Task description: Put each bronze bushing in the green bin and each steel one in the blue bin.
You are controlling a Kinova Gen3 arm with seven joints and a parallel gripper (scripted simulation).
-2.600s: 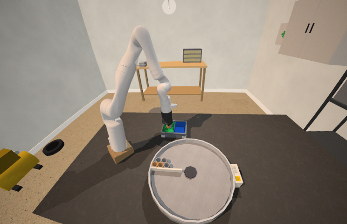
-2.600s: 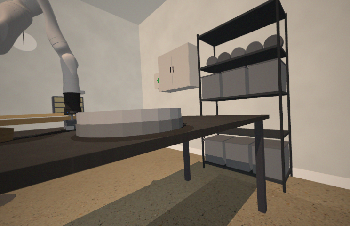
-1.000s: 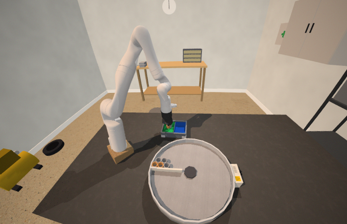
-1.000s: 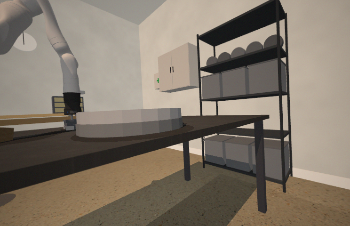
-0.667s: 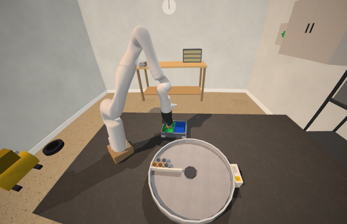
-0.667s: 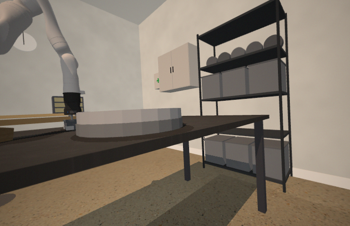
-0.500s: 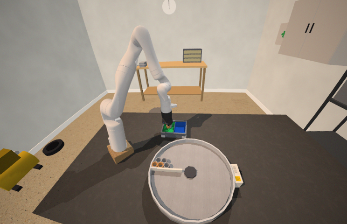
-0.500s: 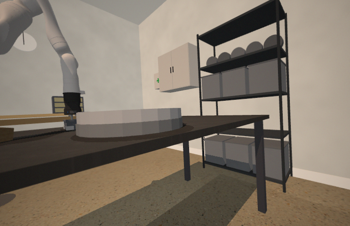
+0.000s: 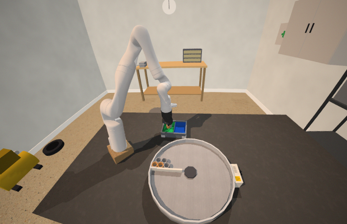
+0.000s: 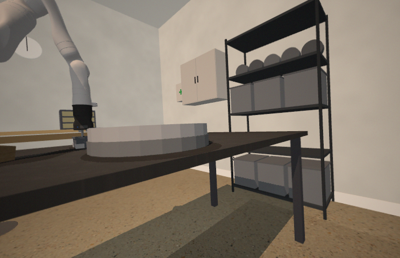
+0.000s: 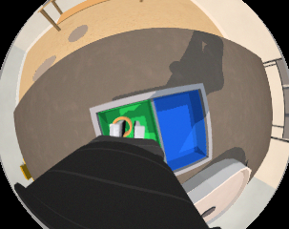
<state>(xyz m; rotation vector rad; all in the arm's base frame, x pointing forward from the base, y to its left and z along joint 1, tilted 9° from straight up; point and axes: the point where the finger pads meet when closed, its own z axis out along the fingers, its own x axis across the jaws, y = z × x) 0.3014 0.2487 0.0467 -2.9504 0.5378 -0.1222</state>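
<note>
The green bin is 40 mm ahead of my hand, 30 mm to the right of it and 10 mm below it. From my hand the other things lie so: turntable 390 mm to the right, 150 mm ahead, 20 mm above.
</note>
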